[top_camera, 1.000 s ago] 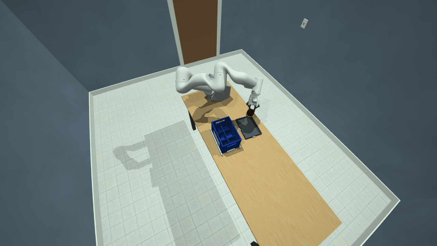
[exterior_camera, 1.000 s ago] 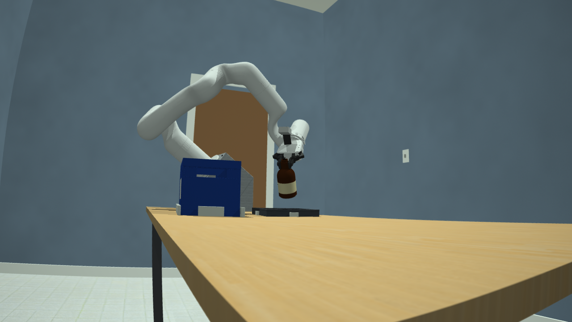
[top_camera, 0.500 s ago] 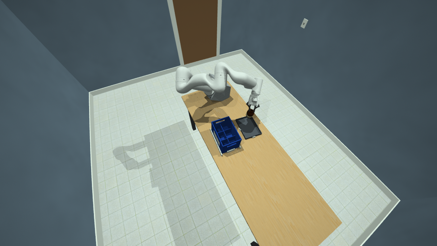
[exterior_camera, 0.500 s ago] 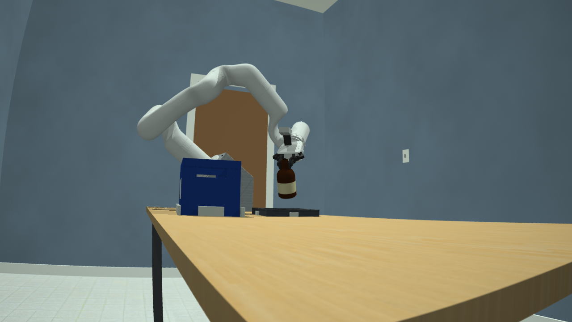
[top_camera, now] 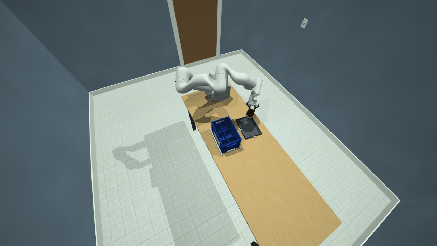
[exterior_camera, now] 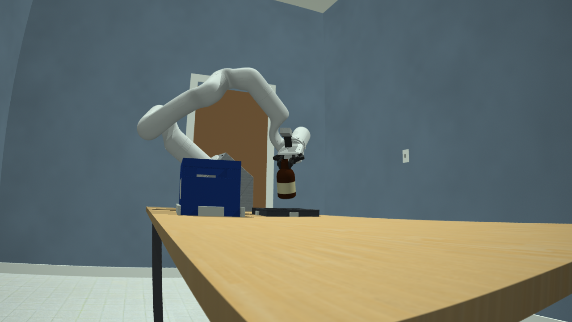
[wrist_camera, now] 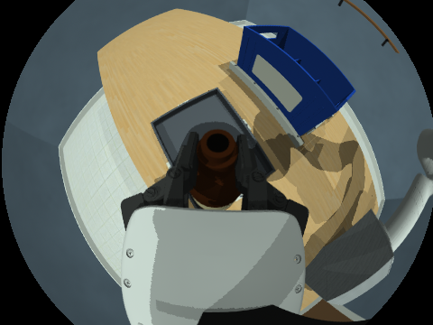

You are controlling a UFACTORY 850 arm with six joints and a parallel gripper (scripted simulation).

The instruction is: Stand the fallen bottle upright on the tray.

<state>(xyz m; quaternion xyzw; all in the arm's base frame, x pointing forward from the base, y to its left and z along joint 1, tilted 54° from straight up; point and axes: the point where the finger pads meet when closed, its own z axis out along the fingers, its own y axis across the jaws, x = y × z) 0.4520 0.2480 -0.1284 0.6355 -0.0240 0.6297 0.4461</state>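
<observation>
Right now the bottle is 6 cm below my hand, 1 cm to the left of it and 1 cm behind it. Also, from my hand: dark tray (19 cm below, 6 cm ahead, 3 cm to the right); blue crate (32 cm to the right, 12 cm below, 9 cm ahead).
</observation>
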